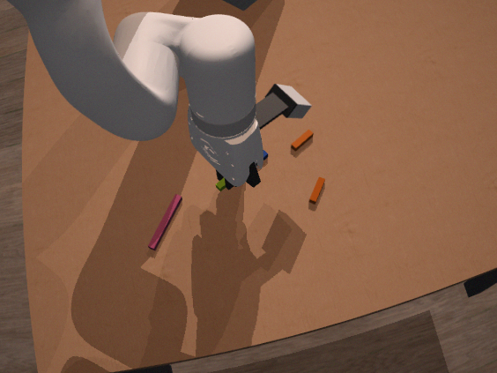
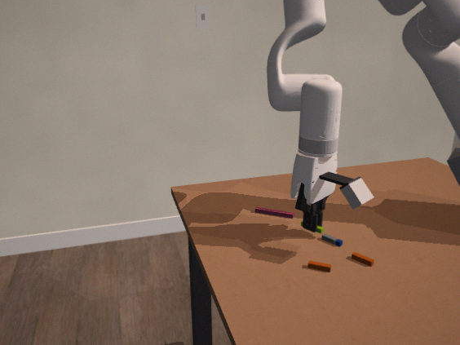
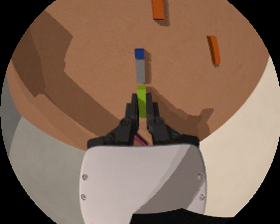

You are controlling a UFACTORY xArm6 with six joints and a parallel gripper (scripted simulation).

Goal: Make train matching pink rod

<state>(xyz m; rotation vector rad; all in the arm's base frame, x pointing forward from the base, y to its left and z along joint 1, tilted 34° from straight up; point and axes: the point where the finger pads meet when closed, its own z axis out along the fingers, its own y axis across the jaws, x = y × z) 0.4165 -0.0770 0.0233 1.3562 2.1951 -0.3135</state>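
My hand is 40 mm to the right of the grey rod, 30 mm above it and 20 mm past it. Round my hand: lime rod 20 mm below; then pink rod 110 mm to the right, 30 mm below, 30 mm ahead; then blue rod 60 mm to the left, 30 mm below, 20 mm behind.
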